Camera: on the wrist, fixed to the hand. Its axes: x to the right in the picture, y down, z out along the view.
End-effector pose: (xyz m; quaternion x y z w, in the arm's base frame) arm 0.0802 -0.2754 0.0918 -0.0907 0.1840 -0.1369 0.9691
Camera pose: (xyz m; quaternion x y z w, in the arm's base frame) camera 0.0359 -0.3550 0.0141 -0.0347 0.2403 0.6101 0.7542
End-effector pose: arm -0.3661 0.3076 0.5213 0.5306 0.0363 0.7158 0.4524
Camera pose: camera -0.4027 0.3964 0.4497 -0.3202 0.4151 -0.8406 0.1365
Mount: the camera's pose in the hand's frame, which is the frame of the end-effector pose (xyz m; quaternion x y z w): 0.0099 -0.0680 -0.0981 -0.1104 0.0340 0.7099 0.6948
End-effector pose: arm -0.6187 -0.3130 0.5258 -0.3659 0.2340 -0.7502 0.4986
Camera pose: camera -0.7370 -0.2967 0.5165 -0.1176 0.5221 -0.1539 0.8306
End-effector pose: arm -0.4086 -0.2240 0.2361 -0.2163 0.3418 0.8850 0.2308
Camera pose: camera -0.3566 -0.2457 0.1304 -0.0368 -0.3012 -0.8091 0.5034
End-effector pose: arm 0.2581 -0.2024 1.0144 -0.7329 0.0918 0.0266 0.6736
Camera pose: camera 0.2711 -0.2956 1.0885 -0.5193 0.6040 0.4819 0.3651
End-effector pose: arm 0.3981 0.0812 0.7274 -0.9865 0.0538 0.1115 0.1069
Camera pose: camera 0.4370 0.1246 0.8321 0.6628 -0.7290 -0.1258 0.1156
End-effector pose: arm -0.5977 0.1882 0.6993 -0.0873 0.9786 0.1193 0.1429
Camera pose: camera -0.6185 0.0965 0.7734 -0.6142 -0.7336 -0.2894 0.0283
